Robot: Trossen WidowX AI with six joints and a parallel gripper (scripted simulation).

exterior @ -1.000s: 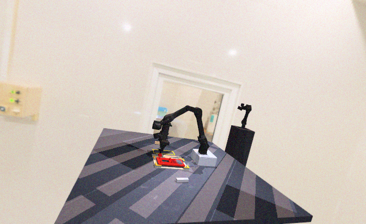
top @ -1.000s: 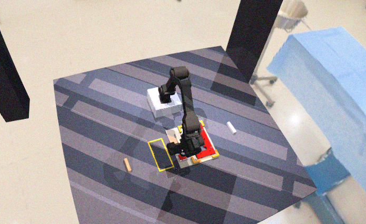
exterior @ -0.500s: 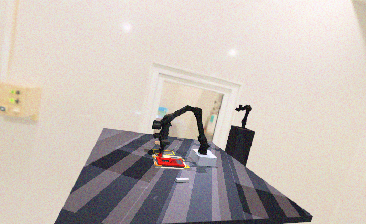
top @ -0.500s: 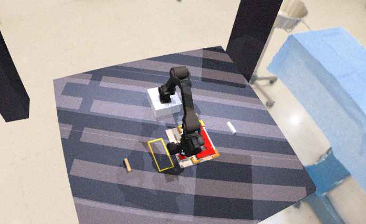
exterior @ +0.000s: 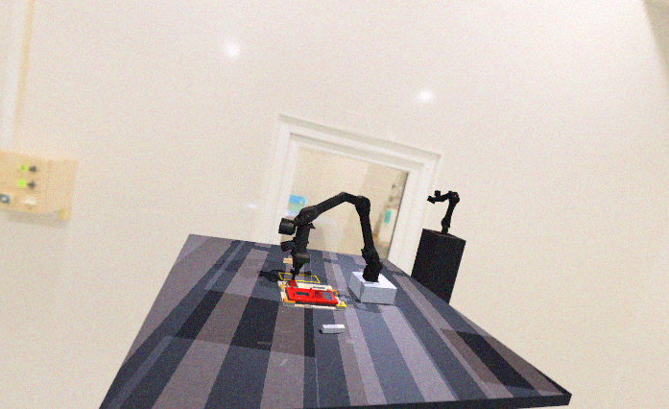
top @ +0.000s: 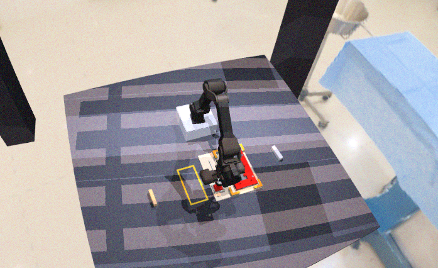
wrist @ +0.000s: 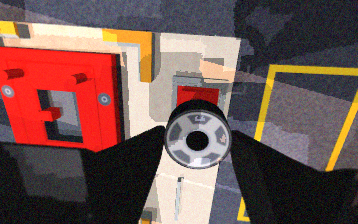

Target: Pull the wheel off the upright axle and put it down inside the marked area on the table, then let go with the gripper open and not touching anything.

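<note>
Now: gripper tip 30 mm above the upright axle. Round my gripper tip: small wooden block (10 mm behind, 300 mm to the right, 60 mm below); then wheel (right at my gripper tip); then small white block (110 mm behind, 350 mm to the left, 60 mm below).
</note>
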